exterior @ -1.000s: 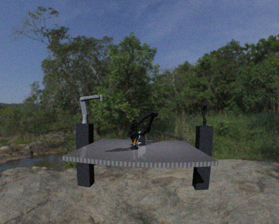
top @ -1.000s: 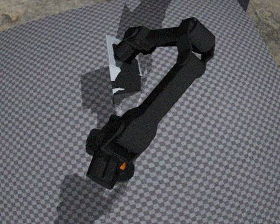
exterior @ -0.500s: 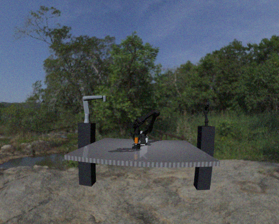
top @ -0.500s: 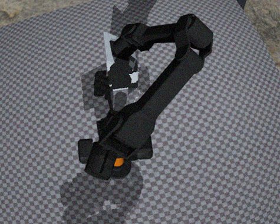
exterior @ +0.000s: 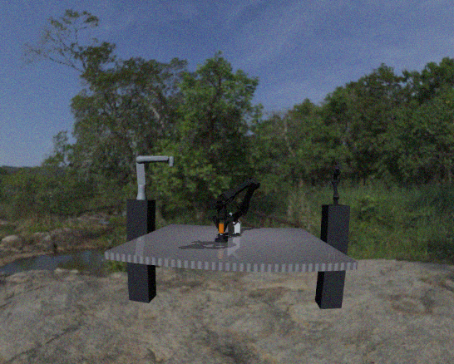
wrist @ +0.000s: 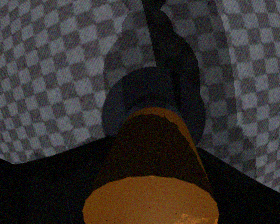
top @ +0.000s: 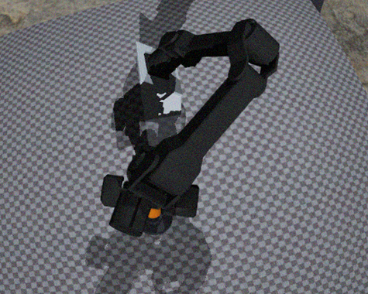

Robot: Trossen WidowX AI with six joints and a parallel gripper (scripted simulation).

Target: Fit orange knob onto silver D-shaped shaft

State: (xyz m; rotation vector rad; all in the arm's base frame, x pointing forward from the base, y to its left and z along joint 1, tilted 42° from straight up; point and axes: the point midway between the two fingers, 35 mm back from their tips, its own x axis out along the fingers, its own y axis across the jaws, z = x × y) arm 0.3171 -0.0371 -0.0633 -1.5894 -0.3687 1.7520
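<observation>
The orange knob is 3 cm above my gripper tip. The rest, counted from my gripper tip: round dark pedestal 4 cm below.
</observation>
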